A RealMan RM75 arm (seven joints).
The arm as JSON. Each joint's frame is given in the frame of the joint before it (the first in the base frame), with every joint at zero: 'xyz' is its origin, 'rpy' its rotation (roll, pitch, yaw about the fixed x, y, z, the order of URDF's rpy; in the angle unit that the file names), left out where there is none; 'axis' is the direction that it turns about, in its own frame. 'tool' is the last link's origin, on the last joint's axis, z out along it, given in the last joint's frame.
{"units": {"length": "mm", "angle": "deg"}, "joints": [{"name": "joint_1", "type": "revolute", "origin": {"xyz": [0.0, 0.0, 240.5]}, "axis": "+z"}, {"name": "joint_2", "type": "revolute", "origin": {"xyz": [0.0, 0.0, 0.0], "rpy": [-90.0, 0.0, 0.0]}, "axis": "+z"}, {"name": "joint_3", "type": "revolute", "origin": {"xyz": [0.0, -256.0, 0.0], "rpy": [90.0, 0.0, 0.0]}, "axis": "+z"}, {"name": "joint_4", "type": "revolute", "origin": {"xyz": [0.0, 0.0, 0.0], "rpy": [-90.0, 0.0, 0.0]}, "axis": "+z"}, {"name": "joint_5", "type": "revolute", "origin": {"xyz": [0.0, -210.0, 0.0], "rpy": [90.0, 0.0, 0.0]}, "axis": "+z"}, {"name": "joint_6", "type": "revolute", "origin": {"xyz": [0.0, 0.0, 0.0], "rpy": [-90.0, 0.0, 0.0]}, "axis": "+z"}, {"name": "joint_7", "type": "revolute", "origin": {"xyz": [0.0, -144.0, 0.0], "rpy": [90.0, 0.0, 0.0]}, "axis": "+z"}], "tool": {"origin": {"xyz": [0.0, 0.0, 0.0]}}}
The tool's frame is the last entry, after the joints.
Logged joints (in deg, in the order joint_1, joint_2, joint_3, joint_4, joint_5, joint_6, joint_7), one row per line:
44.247 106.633 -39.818 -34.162 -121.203 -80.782 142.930
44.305 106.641 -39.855 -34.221 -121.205 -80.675 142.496
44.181 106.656 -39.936 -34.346 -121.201 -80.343 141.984
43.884 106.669 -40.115 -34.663 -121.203 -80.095 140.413
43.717 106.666 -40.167 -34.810 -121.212 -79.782 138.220
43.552 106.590 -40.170 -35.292 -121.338 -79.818 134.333
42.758 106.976 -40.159 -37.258 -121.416 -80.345 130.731
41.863 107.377 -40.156 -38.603 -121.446 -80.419 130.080
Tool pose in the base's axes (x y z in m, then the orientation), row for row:
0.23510 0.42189 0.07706 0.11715 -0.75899 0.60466 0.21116
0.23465 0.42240 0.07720 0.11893 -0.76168 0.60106 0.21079
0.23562 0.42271 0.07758 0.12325 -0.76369 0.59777 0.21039
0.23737 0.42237 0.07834 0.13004 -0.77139 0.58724 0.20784
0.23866 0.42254 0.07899 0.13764 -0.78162 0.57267 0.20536
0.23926 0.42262 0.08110 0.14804 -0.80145 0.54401 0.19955
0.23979 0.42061 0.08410 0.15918 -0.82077 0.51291 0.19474
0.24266 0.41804 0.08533 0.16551 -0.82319 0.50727 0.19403
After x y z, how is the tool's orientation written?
As a quaternion, w x y z.
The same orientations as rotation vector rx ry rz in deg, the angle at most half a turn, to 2 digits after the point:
-127.28 101.40 35.41
-127.60 100.69 35.31
-127.62 99.90 35.16
-128.41 97.76 34.60
-129.56 94.92 34.04
-132.07 89.65 32.88
-134.42 84.00 31.89
-134.34 82.78 31.67

